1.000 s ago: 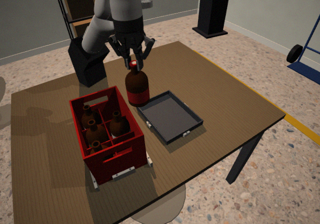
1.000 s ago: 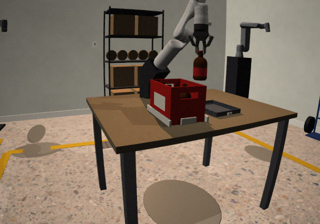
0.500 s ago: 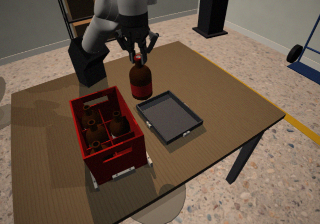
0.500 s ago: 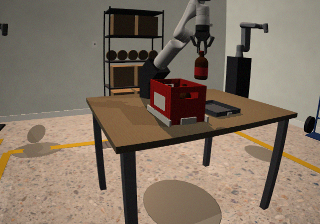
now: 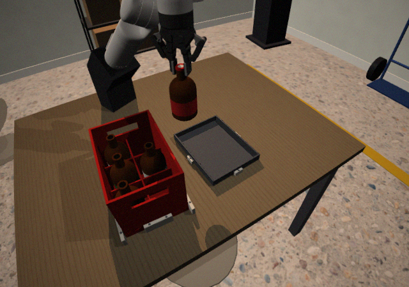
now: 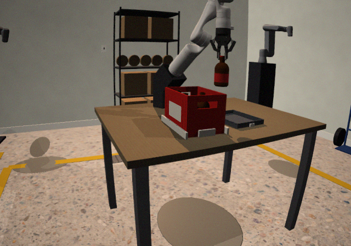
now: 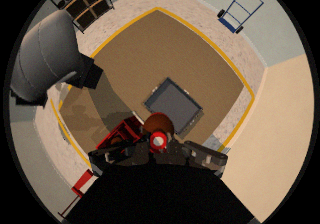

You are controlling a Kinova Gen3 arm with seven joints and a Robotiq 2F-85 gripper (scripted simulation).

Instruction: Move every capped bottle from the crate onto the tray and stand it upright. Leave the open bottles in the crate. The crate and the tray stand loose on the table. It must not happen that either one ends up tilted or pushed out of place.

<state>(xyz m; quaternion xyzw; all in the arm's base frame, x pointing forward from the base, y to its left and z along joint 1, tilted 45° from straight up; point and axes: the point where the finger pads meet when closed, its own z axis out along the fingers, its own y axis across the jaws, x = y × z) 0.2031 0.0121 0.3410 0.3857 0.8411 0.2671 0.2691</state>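
The glass bottle is 70 mm below my hand. From my hand the other things lie so: red crate (250 mm below, 180 mm to the right, 50 mm ahead); then dark grey tray (330 mm below, 90 mm to the left, 10 mm ahead).
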